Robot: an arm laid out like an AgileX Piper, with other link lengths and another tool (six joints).
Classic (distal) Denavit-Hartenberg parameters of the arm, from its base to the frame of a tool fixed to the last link. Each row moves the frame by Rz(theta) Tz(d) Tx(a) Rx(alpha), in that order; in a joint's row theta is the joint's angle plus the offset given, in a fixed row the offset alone. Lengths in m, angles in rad.
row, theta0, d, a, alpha
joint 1, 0, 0.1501, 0, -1.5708
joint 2, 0.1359, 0, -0.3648, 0
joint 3, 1.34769, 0, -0.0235, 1.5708
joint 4, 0, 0.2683, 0, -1.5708
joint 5, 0, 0, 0, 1.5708
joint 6, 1.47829, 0.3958, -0.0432, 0.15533
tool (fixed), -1.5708, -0.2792, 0, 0
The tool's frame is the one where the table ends.
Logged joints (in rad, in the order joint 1, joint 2, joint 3, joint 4, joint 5, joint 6), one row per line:
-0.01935, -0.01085, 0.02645, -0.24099, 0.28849, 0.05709
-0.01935, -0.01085, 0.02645, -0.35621, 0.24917, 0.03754
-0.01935, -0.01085, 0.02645, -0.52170, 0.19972, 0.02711
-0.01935, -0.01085, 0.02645, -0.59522, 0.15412, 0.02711
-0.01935, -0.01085, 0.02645, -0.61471, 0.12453, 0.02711
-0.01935, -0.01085, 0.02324, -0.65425, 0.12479, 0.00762
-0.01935, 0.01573, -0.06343, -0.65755, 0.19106, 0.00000
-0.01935, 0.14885, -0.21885, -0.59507, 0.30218, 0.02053
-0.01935, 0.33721, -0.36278, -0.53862, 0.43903, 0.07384
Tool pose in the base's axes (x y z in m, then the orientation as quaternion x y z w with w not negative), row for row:
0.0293, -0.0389, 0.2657, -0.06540, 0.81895, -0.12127, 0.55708
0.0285, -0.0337, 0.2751, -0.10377, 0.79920, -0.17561, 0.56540
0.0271, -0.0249, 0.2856, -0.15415, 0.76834, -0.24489, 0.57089
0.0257, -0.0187, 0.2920, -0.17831, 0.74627, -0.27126, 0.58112
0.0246, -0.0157, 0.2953, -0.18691, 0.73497, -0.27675, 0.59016
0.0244, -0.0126, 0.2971, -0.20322, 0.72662, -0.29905, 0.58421
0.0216, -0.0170, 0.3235, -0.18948, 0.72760, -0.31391, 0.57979
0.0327, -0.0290, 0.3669, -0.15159, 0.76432, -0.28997, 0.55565
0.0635, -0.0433, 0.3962, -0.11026, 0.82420, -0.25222, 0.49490
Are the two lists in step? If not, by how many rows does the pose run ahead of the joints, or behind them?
They are in step.
